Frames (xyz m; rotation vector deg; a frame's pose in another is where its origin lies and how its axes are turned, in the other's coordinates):
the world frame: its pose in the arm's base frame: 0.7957 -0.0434 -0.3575 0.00 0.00 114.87
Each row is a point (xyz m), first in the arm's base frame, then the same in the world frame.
Working: the arm's base frame: its pose in the world frame: 0.3740 0.7037 0.3575 0.00 0.00 -114.87

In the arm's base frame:
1: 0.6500 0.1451 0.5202
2: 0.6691 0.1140 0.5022
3: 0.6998 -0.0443 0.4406
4: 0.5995 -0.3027 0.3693
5: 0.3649 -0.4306 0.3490
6: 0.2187 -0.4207 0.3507
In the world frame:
1: 0.2323 0.0529 0.8777
2: 0.1960 0.0487 0.8597
3: 0.0395 0.0874 0.7981
4: -0.1527 0.2871 0.7268
5: -0.1701 0.5537 0.7065
6: -0.0996 0.6822 0.7082

